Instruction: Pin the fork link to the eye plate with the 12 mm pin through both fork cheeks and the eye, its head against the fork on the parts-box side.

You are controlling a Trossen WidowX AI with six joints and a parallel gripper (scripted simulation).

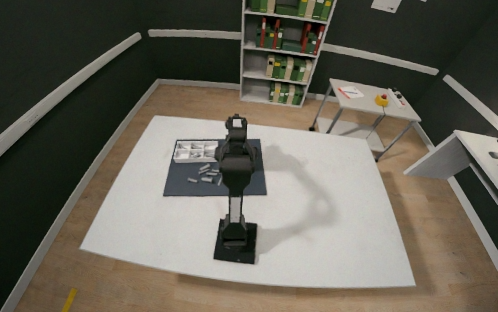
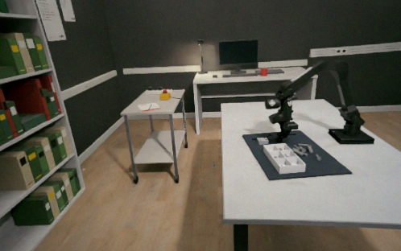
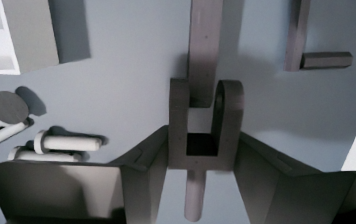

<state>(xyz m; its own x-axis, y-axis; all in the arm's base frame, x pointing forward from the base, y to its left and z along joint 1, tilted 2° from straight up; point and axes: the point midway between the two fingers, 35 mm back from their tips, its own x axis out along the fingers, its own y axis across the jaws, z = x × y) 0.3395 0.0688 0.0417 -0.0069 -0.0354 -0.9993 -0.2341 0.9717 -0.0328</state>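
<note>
My gripper is now 50 mm above the eye plate, 40 mm short of it and 10 mm to the right of it. The rest, counted from my hand: dark blue mat 100 mm to the left, 70 mm below; grey block 110 mm ahead, 50 mm below, 30 mm to the left; pin 90 mm to the left, 60 mm below, 50 mm behind.
</note>
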